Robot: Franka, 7 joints.
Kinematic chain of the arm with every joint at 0, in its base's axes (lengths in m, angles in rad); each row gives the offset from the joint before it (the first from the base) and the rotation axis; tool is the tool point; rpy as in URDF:
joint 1: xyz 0 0 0.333 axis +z
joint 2: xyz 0 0 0 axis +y
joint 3: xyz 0 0 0.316 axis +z
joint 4: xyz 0.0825 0 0 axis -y
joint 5: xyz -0.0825 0 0.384 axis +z
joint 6: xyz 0 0 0 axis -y
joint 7: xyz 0.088 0 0 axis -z
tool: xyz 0 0 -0.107 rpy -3.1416 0 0
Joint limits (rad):
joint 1: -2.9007..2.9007
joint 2: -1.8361..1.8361
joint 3: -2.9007..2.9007
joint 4: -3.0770..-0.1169
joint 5: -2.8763..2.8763
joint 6: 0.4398..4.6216
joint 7: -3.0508..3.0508
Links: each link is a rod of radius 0.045 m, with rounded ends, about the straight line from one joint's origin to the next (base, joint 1, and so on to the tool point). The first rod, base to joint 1, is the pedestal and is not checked.
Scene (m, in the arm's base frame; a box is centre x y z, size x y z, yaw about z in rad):
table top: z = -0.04
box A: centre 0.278 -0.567 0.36 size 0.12 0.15 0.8 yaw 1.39
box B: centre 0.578 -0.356 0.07 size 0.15 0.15 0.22 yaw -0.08
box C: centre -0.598 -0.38 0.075 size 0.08 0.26 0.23 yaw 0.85
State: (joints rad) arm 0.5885 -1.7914 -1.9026 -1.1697 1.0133 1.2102 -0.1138
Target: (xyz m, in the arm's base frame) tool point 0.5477 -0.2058 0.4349
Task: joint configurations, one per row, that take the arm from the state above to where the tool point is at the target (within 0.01 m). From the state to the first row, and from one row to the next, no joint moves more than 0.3 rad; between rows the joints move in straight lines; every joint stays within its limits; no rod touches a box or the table.
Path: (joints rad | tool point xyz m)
1: 0.5679 -1.7968 -1.6493 -1.3763 0.9281 1.3391 -0.0351 | -0.0660 -0.6635 0.2983
2: 0.5474 -1.8022 -1.3960 -1.5828 0.8428 1.4680 0.0436 | -0.0273 -0.6254 0.4350
3: 0.5268 -1.8076 -1.1427 -1.7894 0.7576 1.5968 0.1224 | -0.0083 -0.5464 0.5660
4: 0.5063 -1.8130 -0.8894 -1.9960 0.6723 1.7257 0.2011 | -0.0027 -0.4316 0.6710
5: 0.4857 -1.8183 -0.6361 -2.2025 0.5871 1.8546 0.2798 | -0.0015 -0.2940 0.7353
6: 0.4651 -1.8237 -0.3828 -2.4091 0.5018 1.9835 0.3585 | 0.0044 -0.1513 0.7519
7: 0.7056 -1.7561 -0.6291 -2.2686 0.5915 1.8492 0.2640 | 0.0939 -0.2406 0.7343
8: 0.9460 -1.6885 -0.8755 -2.1281 0.6812 1.7148 0.1696 | 0.2171 -0.2919 0.6884
9: 1.1864 -1.6208 -1.1218 -1.9877 0.7708 1.5805 0.0751 | 0.3483 -0.2969 0.6174
10: 1.4268 -1.5532 -1.3682 -1.8472 0.8605 1.4462 -0.0193 | 0.4633 -0.2627 0.5290
11: 1.6673 -1.4856 -1.6145 -1.7067 0.9502 1.3119 -0.1138 | 0.5477 -0.2058 0.4349

